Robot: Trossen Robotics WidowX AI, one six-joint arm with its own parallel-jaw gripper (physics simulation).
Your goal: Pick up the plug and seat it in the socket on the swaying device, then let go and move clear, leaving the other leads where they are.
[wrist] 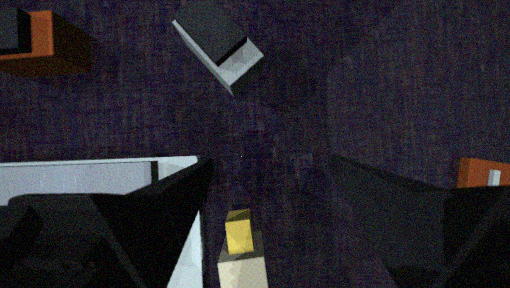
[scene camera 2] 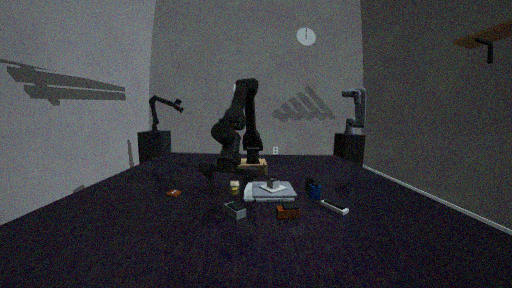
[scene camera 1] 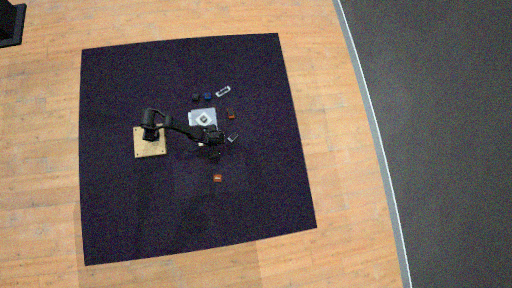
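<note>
The plug, a cream block with a yellow tip, stands on the dark mat beside the device. My gripper is open wide and empty, above the mat near the plug. In the wrist view the plug shows low between the fingers, nearer the left one, and its lower part is cut off by the frame edge. The device, a pale grey and white slab, lies to one side. A small grey socket block sits on a white tilted plate on top of it.
Around the device lie a grey block with a dark top, an orange-brown block, a white strip, a blue block, a black piece and a flat orange piece.
</note>
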